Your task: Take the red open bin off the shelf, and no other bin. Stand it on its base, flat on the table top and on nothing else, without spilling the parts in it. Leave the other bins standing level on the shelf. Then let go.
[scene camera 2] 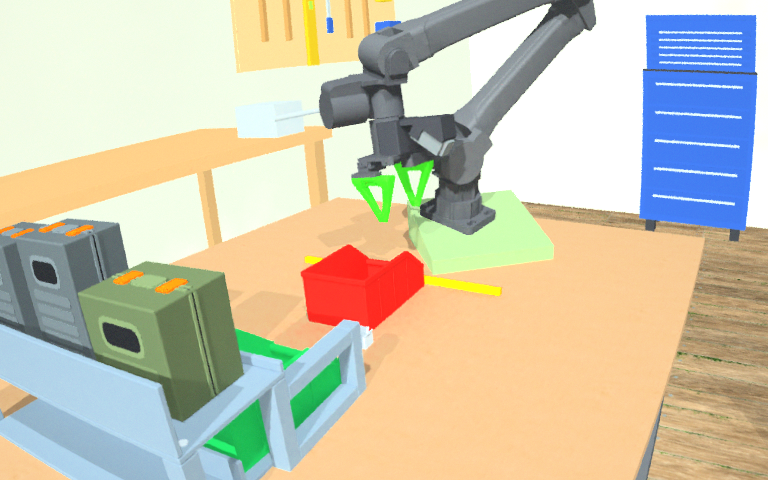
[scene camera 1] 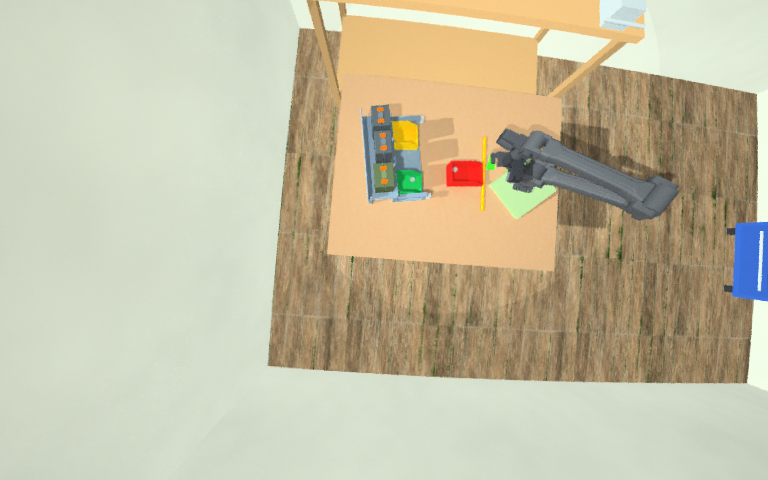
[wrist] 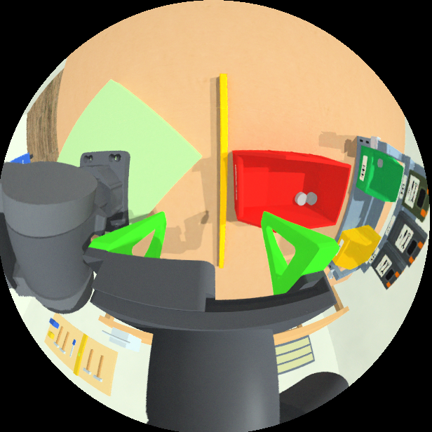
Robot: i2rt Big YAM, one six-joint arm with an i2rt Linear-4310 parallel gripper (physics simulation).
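Where they show: gripper, between the fingertips: (scene camera 2: 400,213) (scene camera 1: 497,169); arm's base, origin of its link: (scene camera 2: 457,216) (scene camera 1: 524,179).
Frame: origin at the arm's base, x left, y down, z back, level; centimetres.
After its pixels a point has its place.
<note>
The red bin (scene camera 1: 464,173) {x 3.7, y 5.4, z -27.6 cm} (scene camera 2: 339,300) {x 8.4, y 1.6, z -35.6 cm} (wrist: 320,172) stands upright on its base on the table top (scene camera 1: 441,237) {x 37.6, y 5.7, z -30.4 cm} (scene camera 2: 509,367) {x 32.1, y 5.7, z -30.6 cm} (wrist: 280,100), in front of the shelf. Round grey parts (wrist: 301,199) lie inside it. My gripper (scene camera 1: 508,163) {x 1.8, y -4.8, z -16.5 cm} (scene camera 2: 399,212) {x 1.8, y -4.8, z -16.5 cm} (wrist: 213,216) is open and empty, above the table on the arm-base side of the bin, clear of it. The green bin (scene camera 1: 410,182) {x 15.8, y 4.8, z -52.4 cm} (scene camera 2: 314,396) {x 22.4, y 3.0, z -51.1 cm} (wrist: 380,172) and the yellow bin (scene camera 1: 404,135) {x -5.9, y 4.8, z -61.4 cm} (wrist: 356,248) sit in the shelf (scene camera 1: 406,160) {x 5.7, y 5.1, z -57.2 cm} (scene camera 2: 73,373) {x 21.6, y -8.9, z -72.9 cm}. The yellow bin does not show in scene camera 2.
A yellow bar (scene camera 1: 483,192) {x 10.5, y 4.6, z -16.2 cm} (scene camera 2: 464,285) {x 13.9, y 4.9, z -15.9 cm} (wrist: 223,150) lies on the table beside the red bin's end, with a narrow gap in the wrist view. A pale green pad (scene camera 1: 518,203) {x 11.6, y 2.1, z 1.2 cm} (scene camera 2: 487,254) {x 11.3, y 3.3, z -6.3 cm} (wrist: 135,135) lies under the arm base. An olive case (scene camera 2: 152,328) {x 27.1, y -12.6, z -67.1 cm} and two grey cases stand on the shelf.
</note>
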